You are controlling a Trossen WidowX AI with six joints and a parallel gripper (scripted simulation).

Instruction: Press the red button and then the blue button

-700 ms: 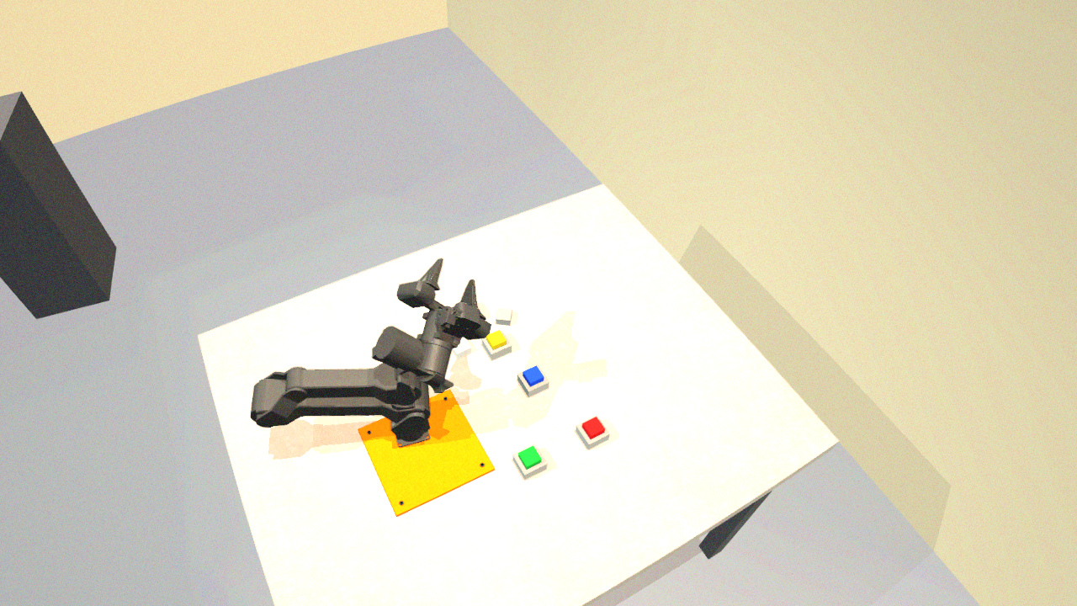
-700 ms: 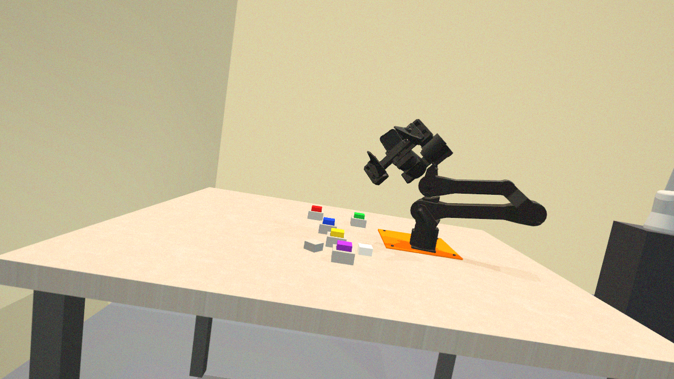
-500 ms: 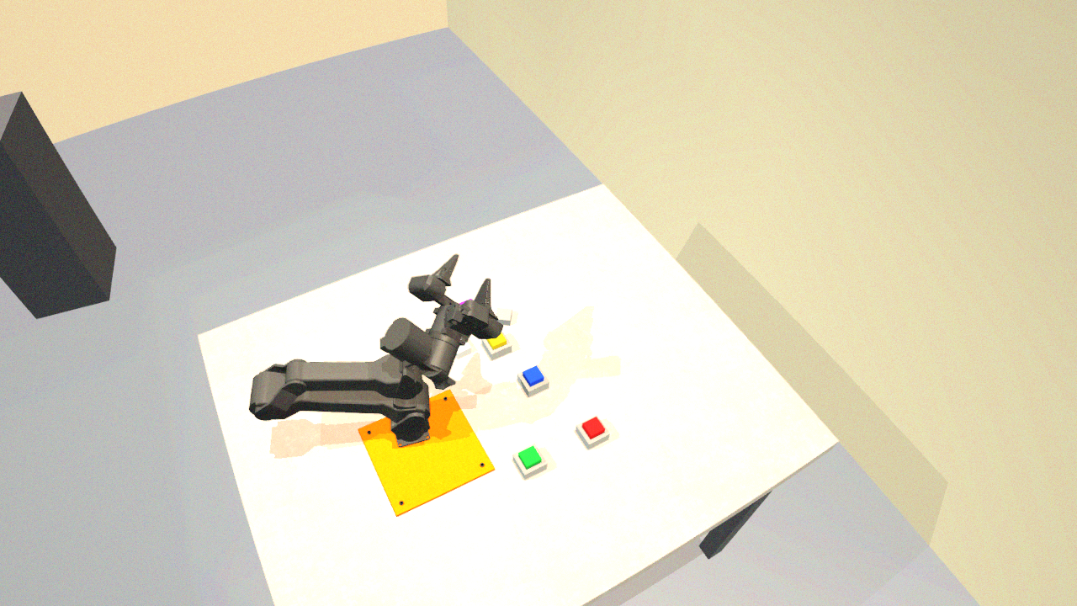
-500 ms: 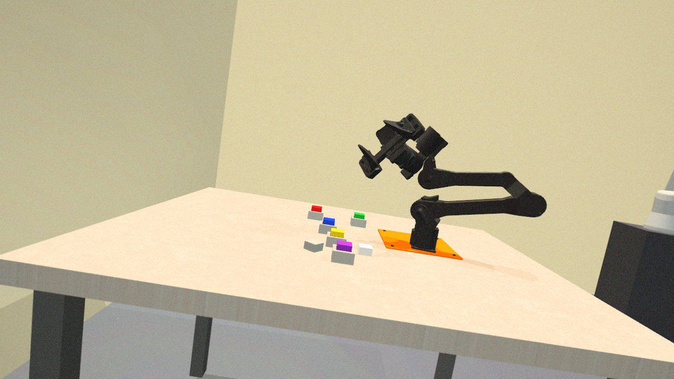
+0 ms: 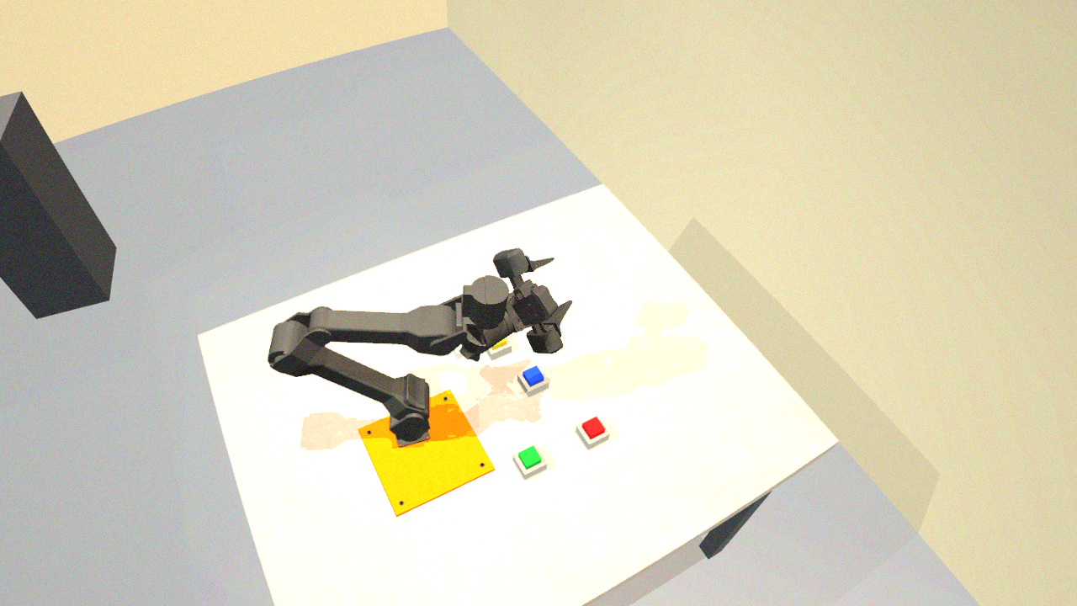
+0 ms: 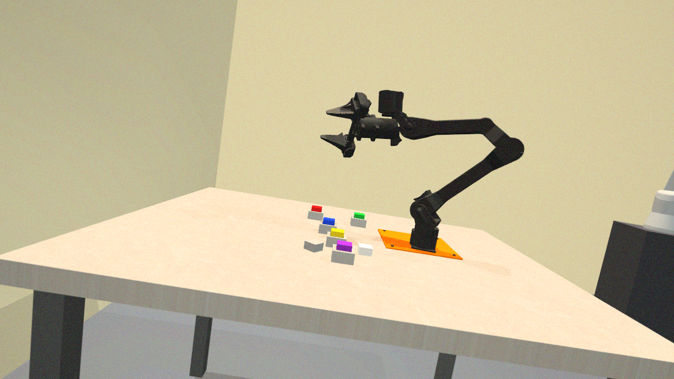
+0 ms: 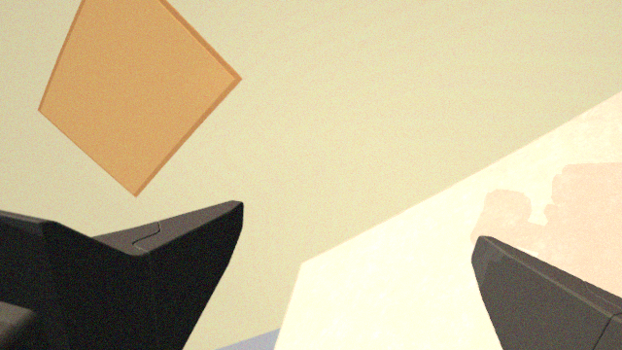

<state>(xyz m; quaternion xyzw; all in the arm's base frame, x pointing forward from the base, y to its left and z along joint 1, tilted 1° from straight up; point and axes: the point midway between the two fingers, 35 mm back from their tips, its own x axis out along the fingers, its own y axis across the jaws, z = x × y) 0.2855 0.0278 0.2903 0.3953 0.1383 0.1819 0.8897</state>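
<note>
The red button lies 20 mm ahead of my gripper tip, 170 mm to the right of it and 260 mm below it. The rest, counted from my gripper tip: blue button: 50 mm behind, 20 mm to the right, 260 mm below; then yellow button: 100 mm behind, 90 mm to the left, 260 mm below; then grey block: 60 mm behind, 160 mm to the left, 280 mm below.
</note>
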